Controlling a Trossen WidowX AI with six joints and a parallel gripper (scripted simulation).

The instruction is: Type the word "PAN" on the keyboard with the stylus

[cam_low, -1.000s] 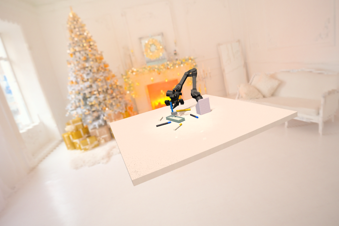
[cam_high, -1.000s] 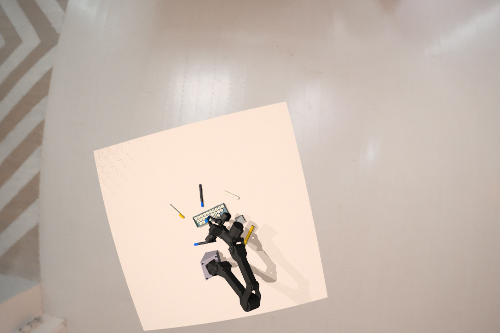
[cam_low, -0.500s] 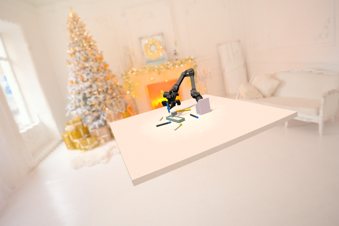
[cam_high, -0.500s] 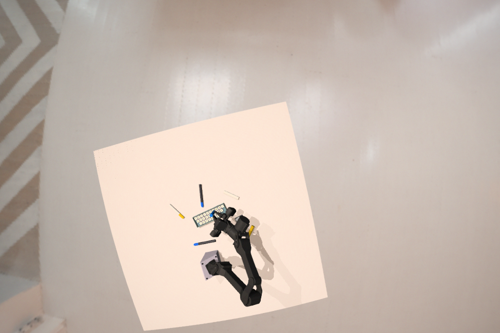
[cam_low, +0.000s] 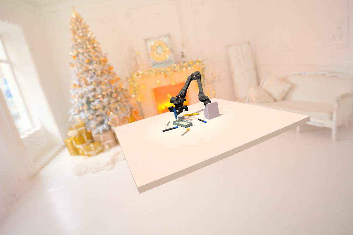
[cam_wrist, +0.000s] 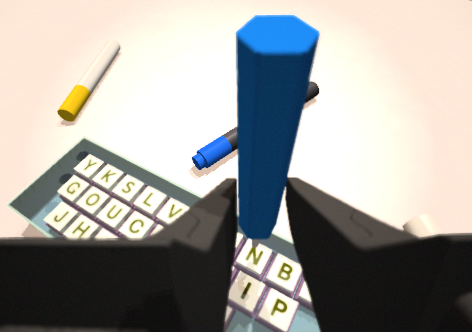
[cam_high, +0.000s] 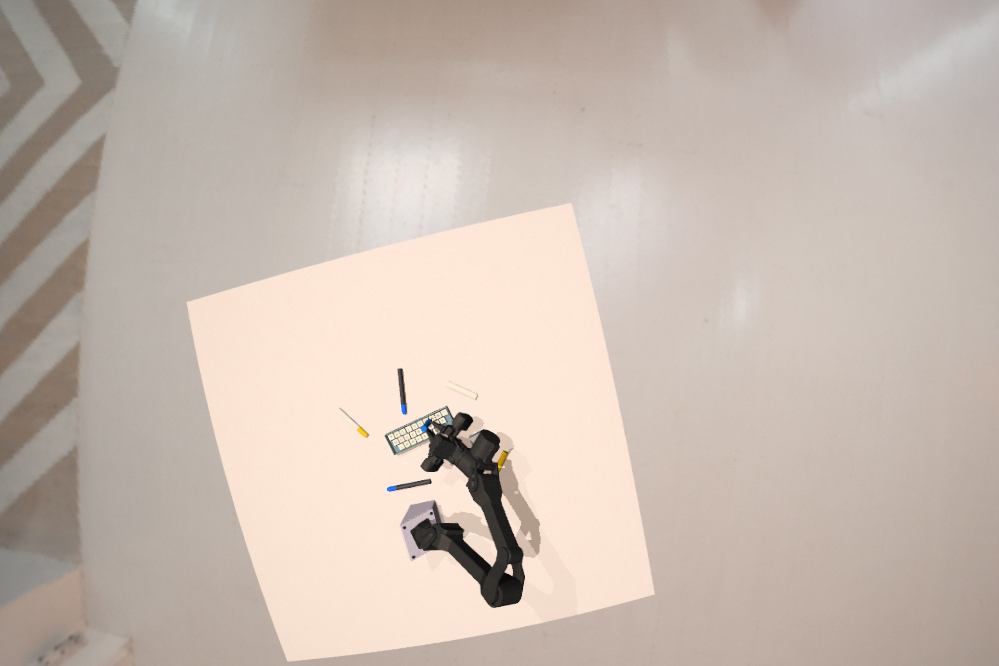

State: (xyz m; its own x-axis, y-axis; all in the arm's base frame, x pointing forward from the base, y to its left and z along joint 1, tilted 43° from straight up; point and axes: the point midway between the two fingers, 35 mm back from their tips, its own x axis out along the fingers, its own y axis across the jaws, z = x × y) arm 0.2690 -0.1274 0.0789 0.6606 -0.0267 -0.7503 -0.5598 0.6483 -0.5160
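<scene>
My gripper tip is now 80 mm above the N key. Also, from my gripper tip: blue stylus 20 mm below; then grey stylus tip 50 mm below; then cream stick 50 mm ahead, 110 mm to the right, 80 mm below.
</scene>
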